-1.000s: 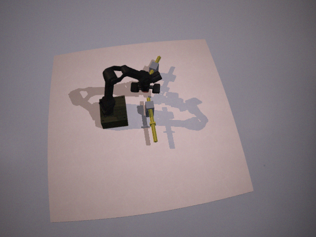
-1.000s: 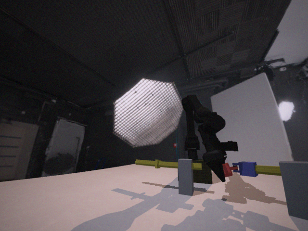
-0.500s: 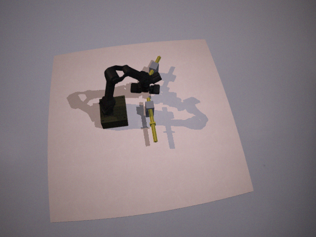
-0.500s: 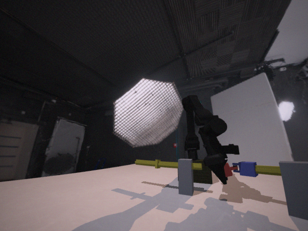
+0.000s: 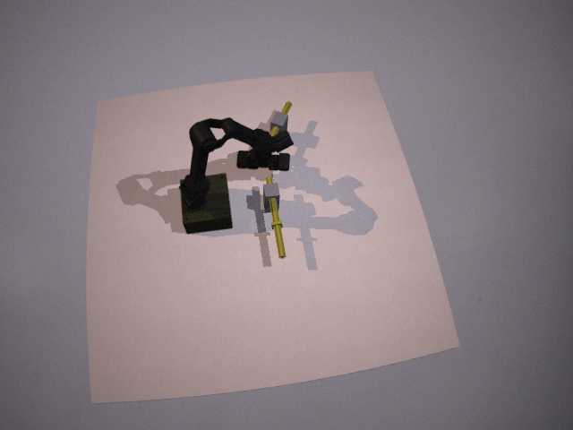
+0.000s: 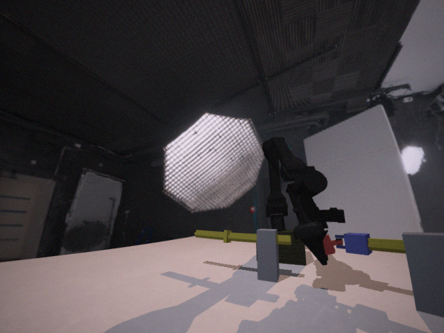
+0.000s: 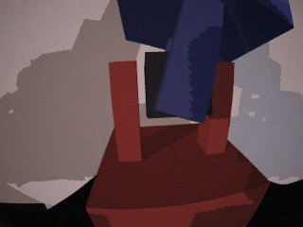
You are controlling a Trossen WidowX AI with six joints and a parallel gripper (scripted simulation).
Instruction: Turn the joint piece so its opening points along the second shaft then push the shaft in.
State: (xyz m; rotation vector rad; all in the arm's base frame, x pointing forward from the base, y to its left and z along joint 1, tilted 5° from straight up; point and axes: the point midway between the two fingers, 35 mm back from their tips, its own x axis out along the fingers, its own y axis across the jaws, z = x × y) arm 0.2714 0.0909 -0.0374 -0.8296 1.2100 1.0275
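Now: gripper tip 4 cm below the red joint piece.
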